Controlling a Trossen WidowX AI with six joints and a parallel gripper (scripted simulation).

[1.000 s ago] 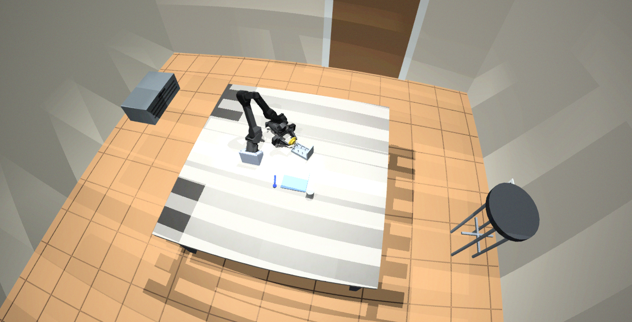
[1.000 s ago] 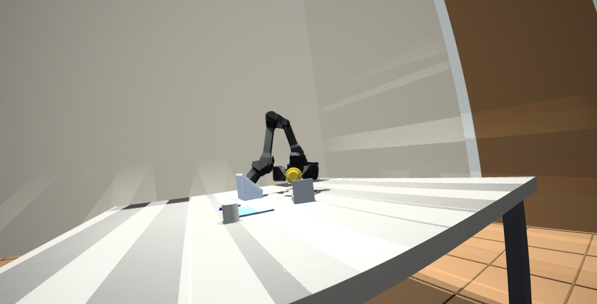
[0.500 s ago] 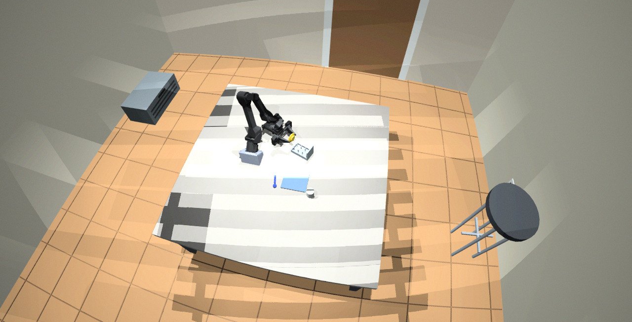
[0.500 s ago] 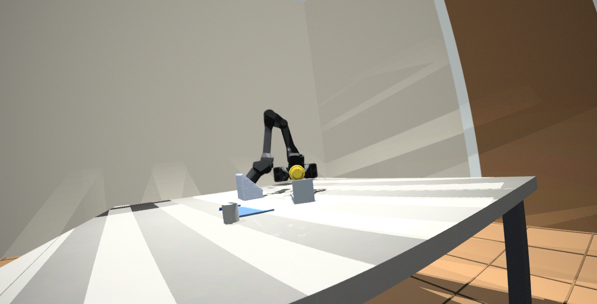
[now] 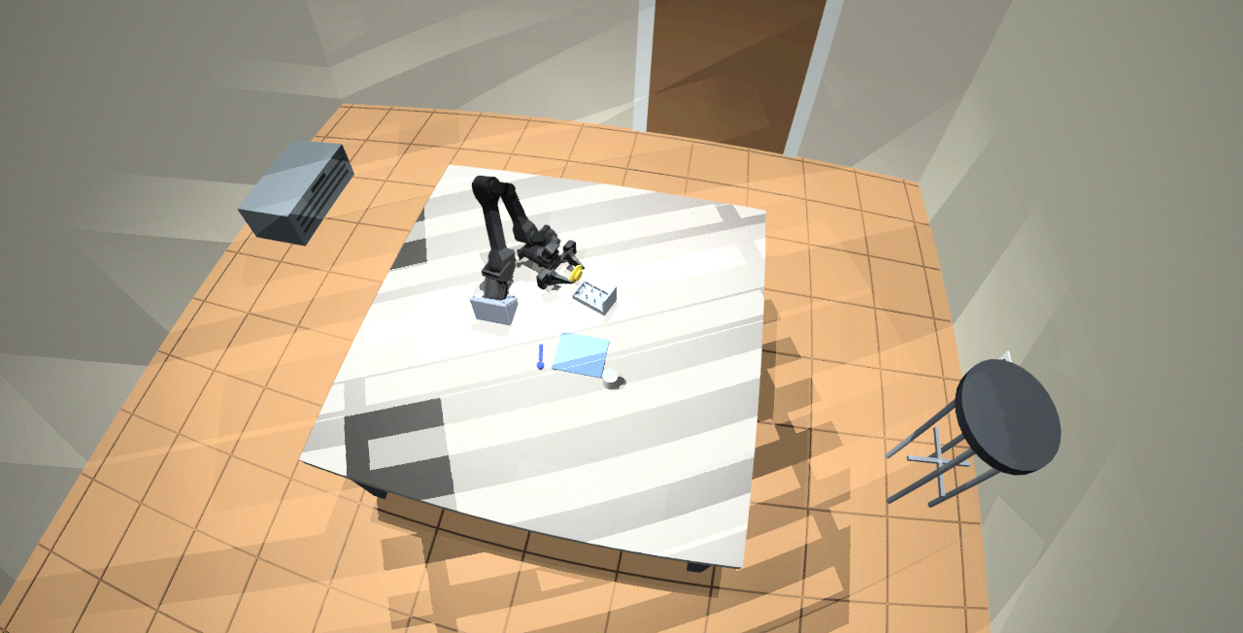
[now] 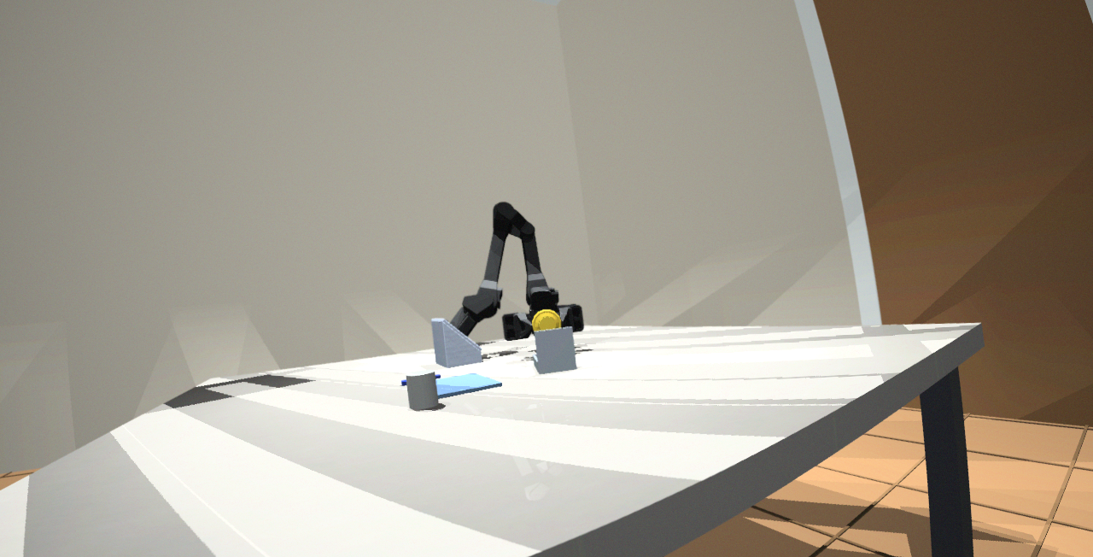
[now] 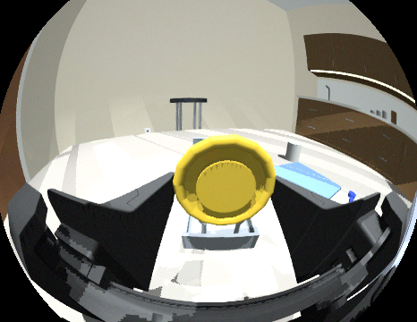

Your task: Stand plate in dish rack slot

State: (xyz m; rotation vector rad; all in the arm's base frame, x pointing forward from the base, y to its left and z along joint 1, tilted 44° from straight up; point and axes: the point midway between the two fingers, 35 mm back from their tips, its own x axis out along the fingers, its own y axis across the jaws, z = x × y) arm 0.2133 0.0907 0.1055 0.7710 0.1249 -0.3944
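Now: gripper tip 6 cm above the grey dish rack, 5 cm short of it and 3 cm to the left of it. The rest, counted from my gripper tip: yellow plate 1 cm behind; light blue mat 24 cm to the right, 8 cm below, 5 cm ahead.
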